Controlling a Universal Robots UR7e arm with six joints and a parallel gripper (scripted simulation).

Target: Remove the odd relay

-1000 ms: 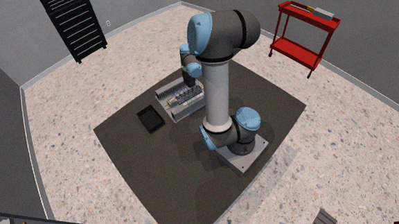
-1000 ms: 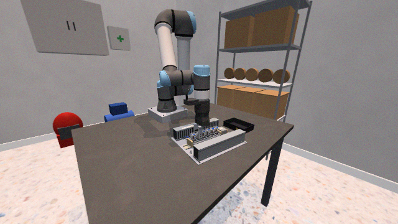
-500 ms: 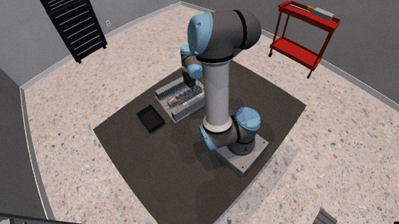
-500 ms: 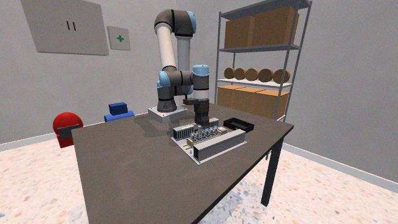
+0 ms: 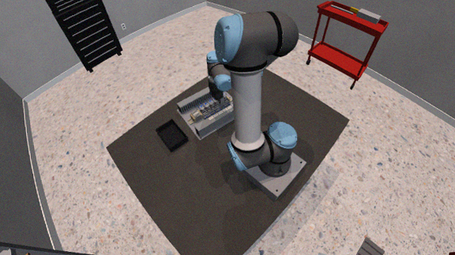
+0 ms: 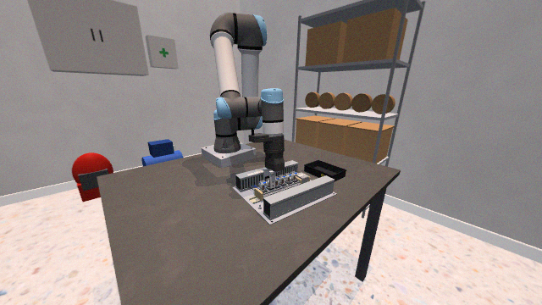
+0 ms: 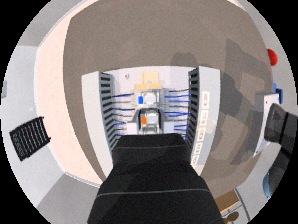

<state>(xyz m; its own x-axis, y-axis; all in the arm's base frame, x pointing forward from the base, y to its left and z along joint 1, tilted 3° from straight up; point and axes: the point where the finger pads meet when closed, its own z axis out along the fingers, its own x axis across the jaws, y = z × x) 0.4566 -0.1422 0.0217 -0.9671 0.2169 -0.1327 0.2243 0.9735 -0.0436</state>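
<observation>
Now: hand 10 mm above the relay. Also, from my hand: black parts tray 330 mm to the left, 60 mm ahead, 40 mm below; relay panel 60 mm to the left, 30 mm below, 20 mm ahead.
</observation>
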